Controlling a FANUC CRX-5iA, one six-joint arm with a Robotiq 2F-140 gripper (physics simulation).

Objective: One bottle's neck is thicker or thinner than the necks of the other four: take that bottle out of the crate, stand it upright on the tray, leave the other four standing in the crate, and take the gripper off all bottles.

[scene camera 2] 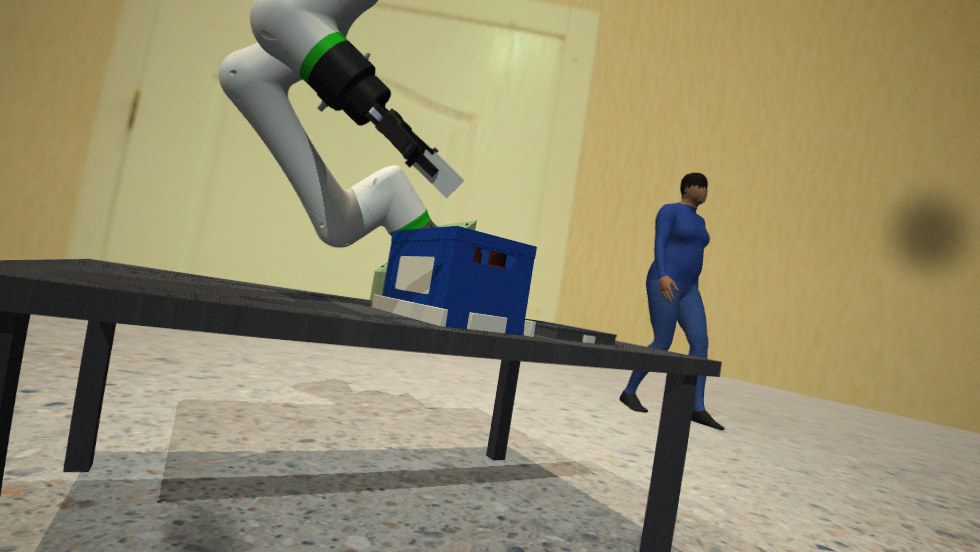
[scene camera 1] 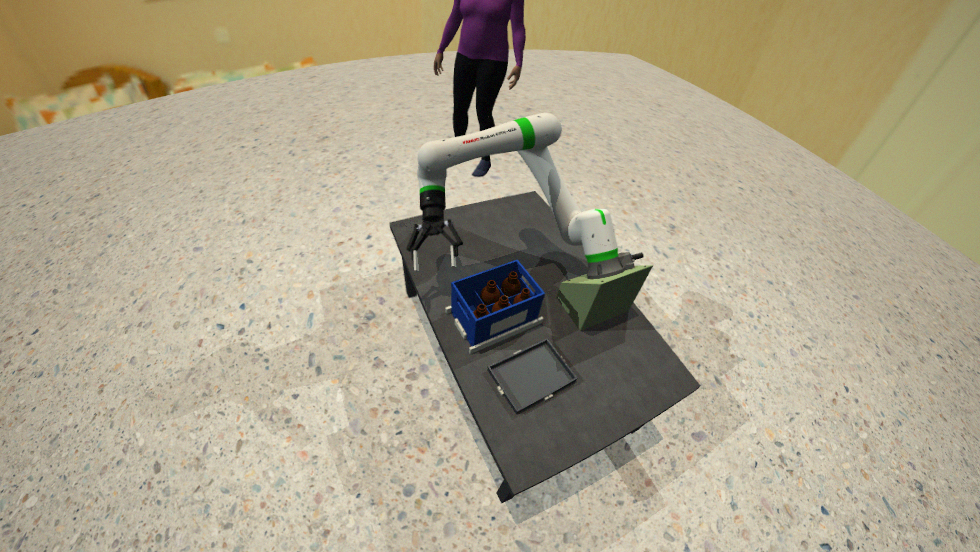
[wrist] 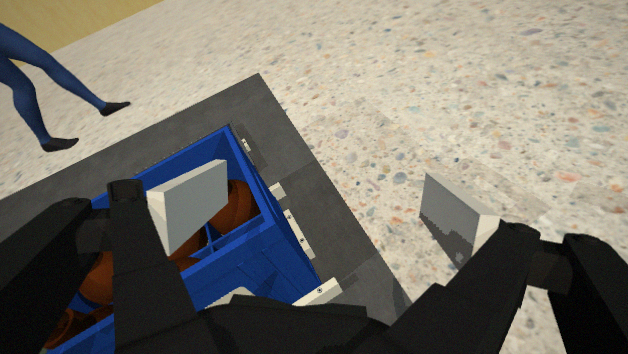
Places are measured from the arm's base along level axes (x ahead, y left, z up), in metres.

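Pixels of known places: gripper, between the fingertips: (scene camera 2: 456, 188) (scene camera 1: 435, 268) (wrist: 322, 188); arm's base, origin of its link: (scene camera 1: 606, 274).
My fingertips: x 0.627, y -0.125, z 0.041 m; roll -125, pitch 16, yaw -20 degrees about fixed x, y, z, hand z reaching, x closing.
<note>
For each thing: its top centre in the pictures, then the offset to it from my fingertips.
- blue crate, centre of its top: (wrist: 129, 230) (scene camera 2: 460, 238) (scene camera 1: 498, 287) dx -0.204, dy +0.090, dz -0.050 m
- grey tray, centre of its top: (scene camera 2: 549, 323) (scene camera 1: 533, 372) dx -0.258, dy +0.365, dz -0.200 m
The blue crate (scene camera 1: 484, 331) (scene camera 2: 486, 294) (wrist: 225, 276) stands on the table. Several brown bottles stand in it, among them one bottle (scene camera 1: 490, 294) near its middle and one bottle (wrist: 237, 207) in the corner seen in the wrist view. Their necks are small or partly hidden, so I cannot tell which differs. My gripper (scene camera 1: 434, 266) (scene camera 2: 449, 183) (wrist: 322, 188) is open and empty, tilted, above crate height. In the wrist view one finger overlaps the crate and the other overlaps the floor past the table edge. The grey tray (scene camera 1: 533, 375) (scene camera 2: 572, 333) lies beside the crate and holds no bottle.
Pale strips (scene camera 1: 507, 334) (wrist: 299, 235) edge the crate's foot on the dark table (scene camera 1: 582, 418) (scene camera 2: 274, 325) (wrist: 287, 145). The arm stands on a green base (scene camera 1: 598, 301). A person in purple (scene camera 1: 483, 30) and a person in blue (scene camera 2: 678, 233) (wrist: 25, 87) are beyond the table.
</note>
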